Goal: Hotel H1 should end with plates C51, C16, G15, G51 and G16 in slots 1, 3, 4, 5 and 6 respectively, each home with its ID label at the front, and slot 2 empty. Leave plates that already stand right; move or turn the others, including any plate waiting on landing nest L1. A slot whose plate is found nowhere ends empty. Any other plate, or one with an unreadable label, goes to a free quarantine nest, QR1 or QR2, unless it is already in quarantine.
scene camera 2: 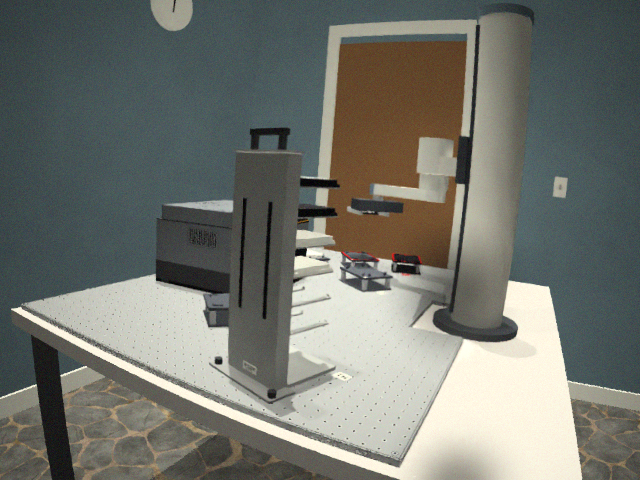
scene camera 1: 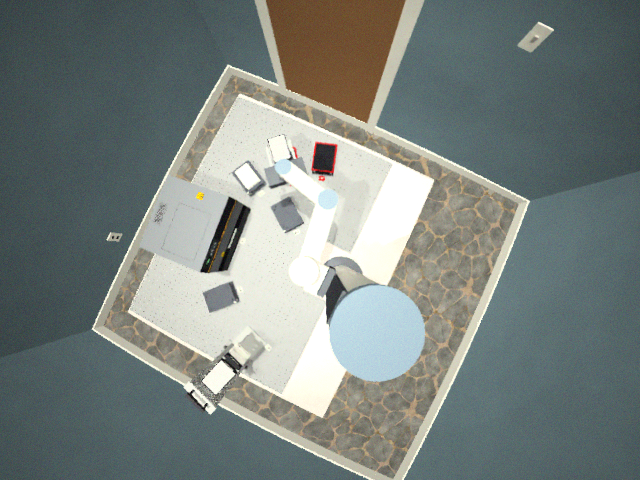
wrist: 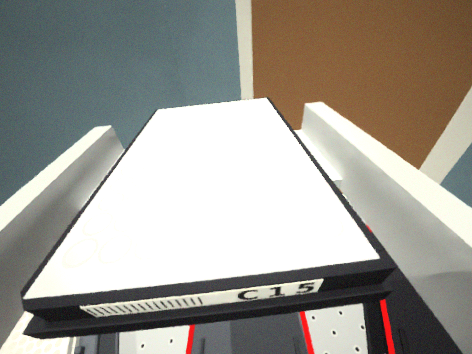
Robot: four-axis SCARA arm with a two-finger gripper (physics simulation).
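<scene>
My gripper (scene camera 1: 280, 149) (scene camera 2: 369, 211) (wrist: 211, 131) is shut on plate C15 (scene camera 1: 279, 146) (wrist: 215, 200), white-topped with a dark rim; its label faces the wrist camera. It is held level, high above the left red-edged nest (scene camera 2: 359, 256), which the plate and gripper mostly cover in scene camera 1. The right red-edged nest (scene camera 1: 324, 158) (scene camera 2: 406, 259) has a black top, apparently a dark plate. Hotel H1 (scene camera 2: 261, 258) holds two black plates (scene camera 2: 319, 182) (scene camera 2: 317, 210) above two white plates (scene camera 2: 314, 238) (scene camera 2: 311, 266); lower ledges show bare. Their labels are hidden.
A white-topped plate (scene camera 1: 248, 176) sits on a nest near the grey instrument (scene camera 1: 180, 227) (scene camera 2: 193, 248). A grey nest (scene camera 1: 287, 214) (scene camera 2: 364, 271) stands mid-table, another (scene camera 1: 220, 297) (scene camera 2: 217, 304) nearer the hotel. The arm column (scene camera 2: 491, 170) stands at the table's right side.
</scene>
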